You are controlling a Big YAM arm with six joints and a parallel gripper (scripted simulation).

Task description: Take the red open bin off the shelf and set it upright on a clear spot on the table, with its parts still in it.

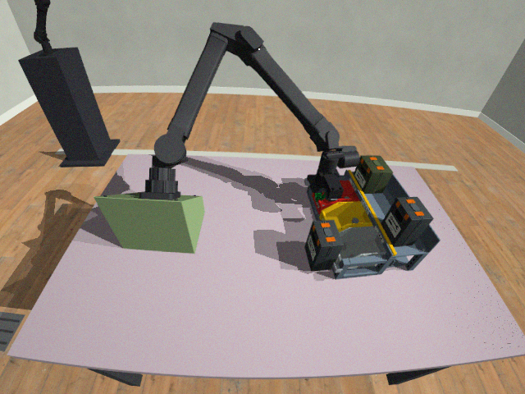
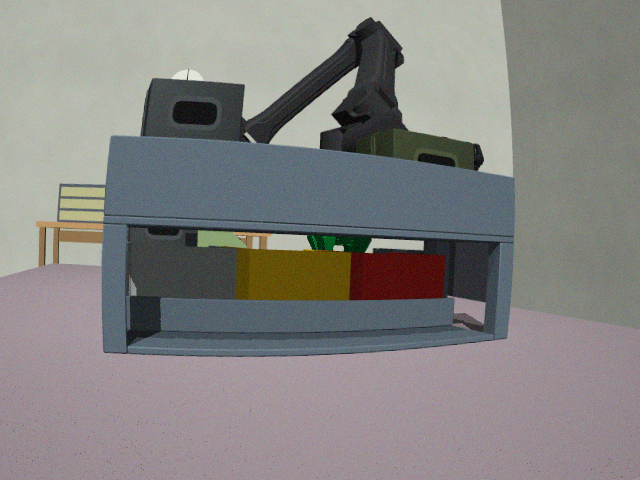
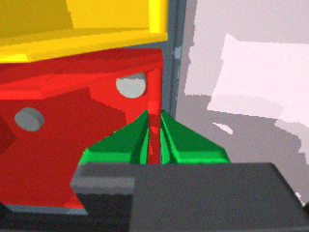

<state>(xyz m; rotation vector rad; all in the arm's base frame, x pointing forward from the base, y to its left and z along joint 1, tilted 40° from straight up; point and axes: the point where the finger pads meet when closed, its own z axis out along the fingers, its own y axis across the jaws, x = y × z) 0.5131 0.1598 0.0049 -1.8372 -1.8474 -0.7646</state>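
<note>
The red open bin lies 80 mm ahead of my hand and 10 mm above it. Also, from my hand: grey bin 90 mm ahead, 220 mm to the right, 10 mm above; then yellow bin 80 mm ahead, 110 mm to the right, 10 mm above.
</note>
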